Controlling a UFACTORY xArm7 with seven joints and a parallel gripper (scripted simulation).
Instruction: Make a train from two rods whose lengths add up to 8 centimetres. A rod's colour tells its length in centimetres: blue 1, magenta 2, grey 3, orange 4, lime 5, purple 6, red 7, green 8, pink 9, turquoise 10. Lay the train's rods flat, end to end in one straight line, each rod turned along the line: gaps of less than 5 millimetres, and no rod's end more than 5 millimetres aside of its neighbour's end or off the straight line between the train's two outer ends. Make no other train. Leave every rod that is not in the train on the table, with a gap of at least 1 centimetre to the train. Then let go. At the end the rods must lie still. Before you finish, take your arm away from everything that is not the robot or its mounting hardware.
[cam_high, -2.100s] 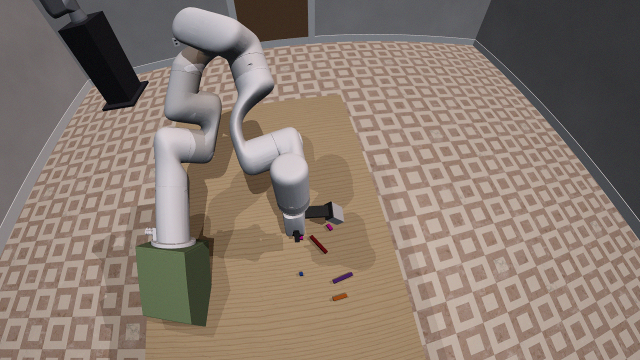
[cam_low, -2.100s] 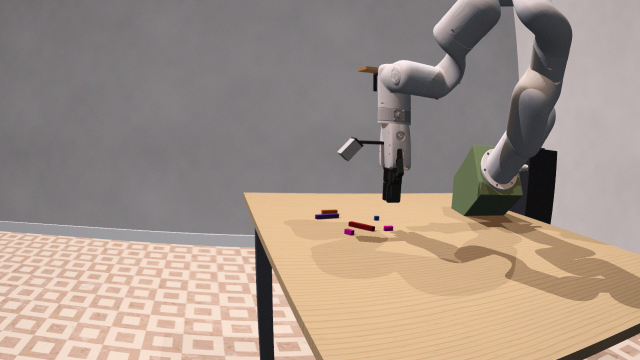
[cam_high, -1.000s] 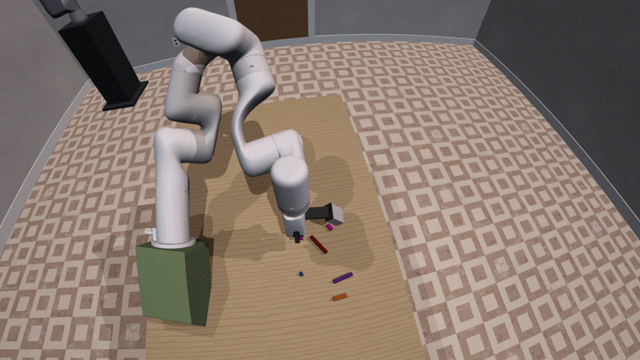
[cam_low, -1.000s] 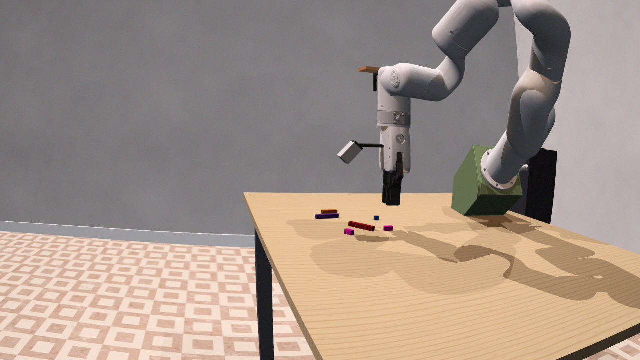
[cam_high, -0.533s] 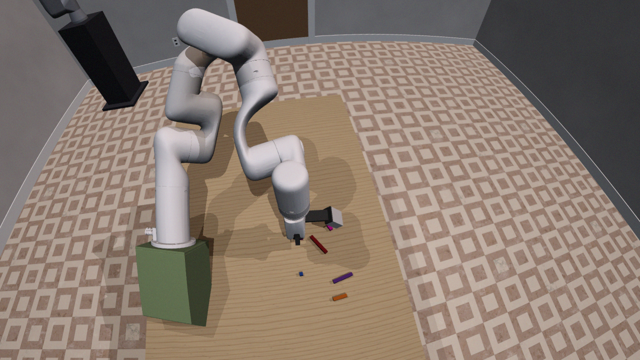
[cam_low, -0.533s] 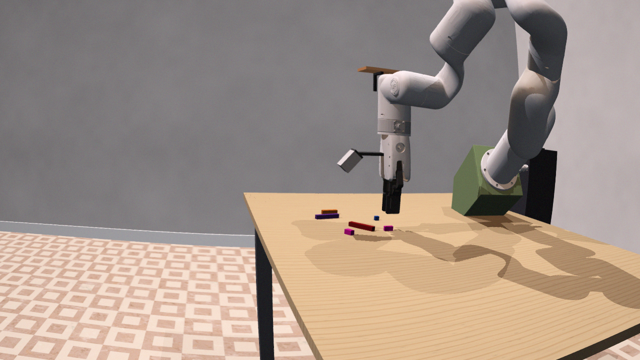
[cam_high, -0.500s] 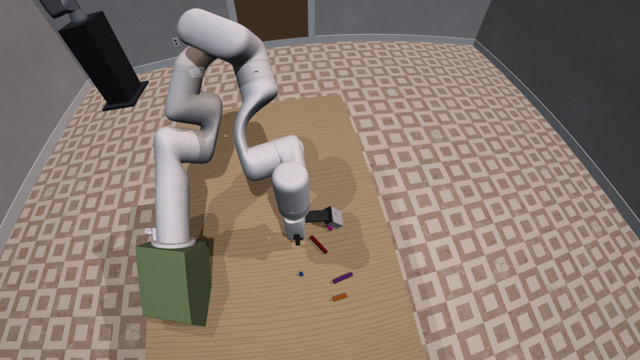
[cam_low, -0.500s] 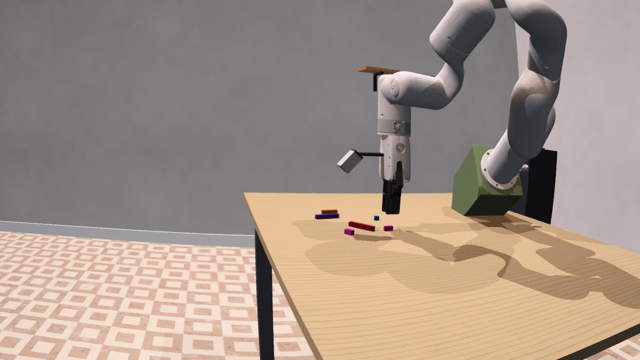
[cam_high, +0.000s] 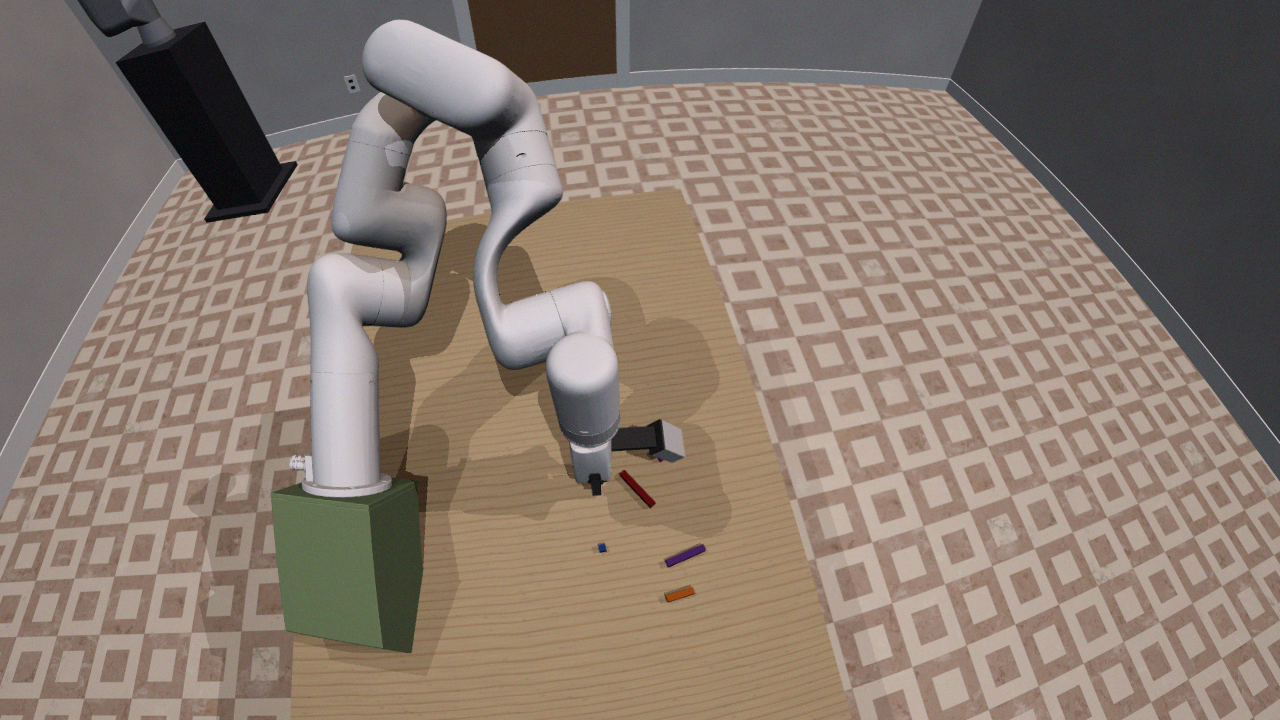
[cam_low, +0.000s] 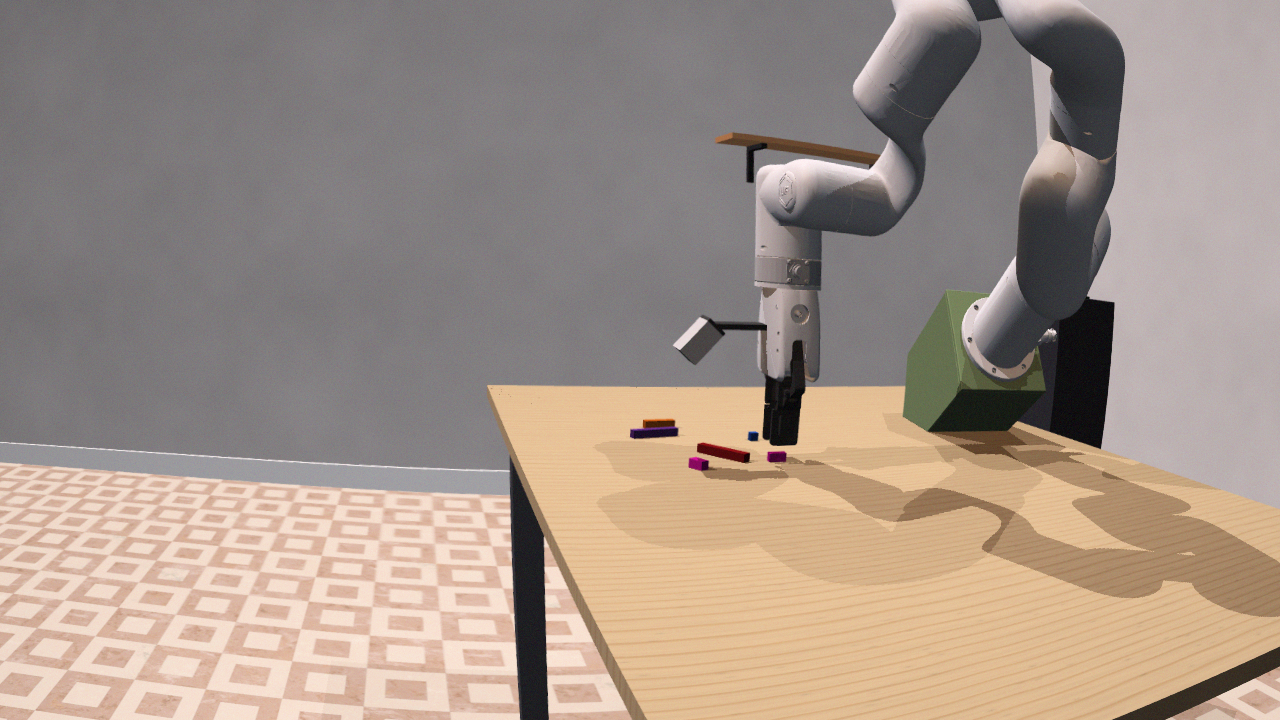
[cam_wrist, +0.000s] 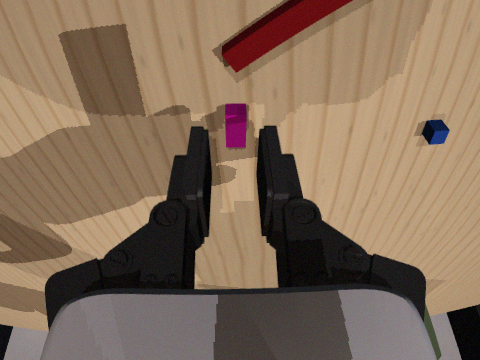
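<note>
The magenta rod lies 40 mm below my hand. Also, from my hand: small blue rod: 120 mm to the right, 40 mm below; then purple rod: 120 mm ahead, 130 mm to the right, 40 mm below; then red rod: 60 mm ahead, 30 mm to the right, 40 mm below.
</note>
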